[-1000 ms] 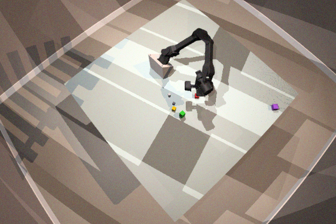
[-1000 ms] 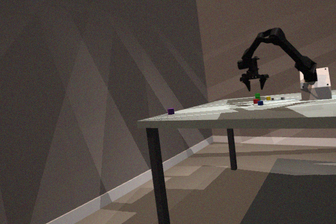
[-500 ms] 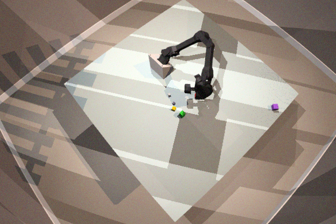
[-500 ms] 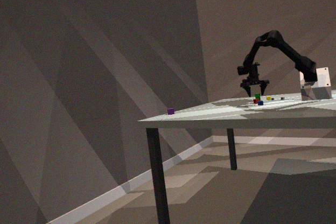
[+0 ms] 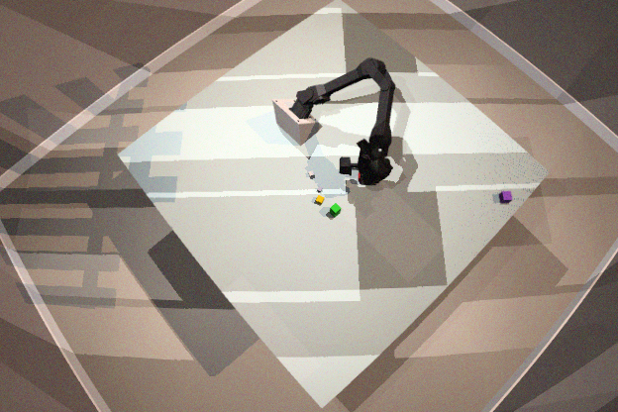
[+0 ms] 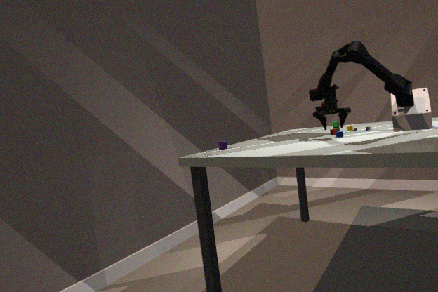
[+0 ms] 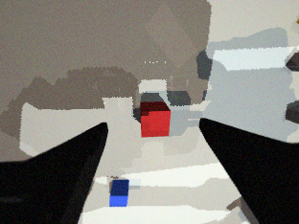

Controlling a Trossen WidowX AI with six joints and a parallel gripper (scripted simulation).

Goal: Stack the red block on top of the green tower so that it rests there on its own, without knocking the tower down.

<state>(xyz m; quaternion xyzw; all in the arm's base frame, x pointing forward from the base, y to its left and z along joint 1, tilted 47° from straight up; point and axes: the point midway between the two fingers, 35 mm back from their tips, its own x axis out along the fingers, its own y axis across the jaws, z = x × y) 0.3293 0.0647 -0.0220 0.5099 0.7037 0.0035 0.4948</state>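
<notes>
Right now my gripper tip is 20 mm above the red block. From my gripper tip the other things lie so: purple block: 460 mm ahead, 350 mm to the left, 10 mm below; blue block: 50 mm behind, 120 mm to the left, 20 mm below; yellow block: 50 mm behind, 180 mm to the right, 20 mm below.
</notes>
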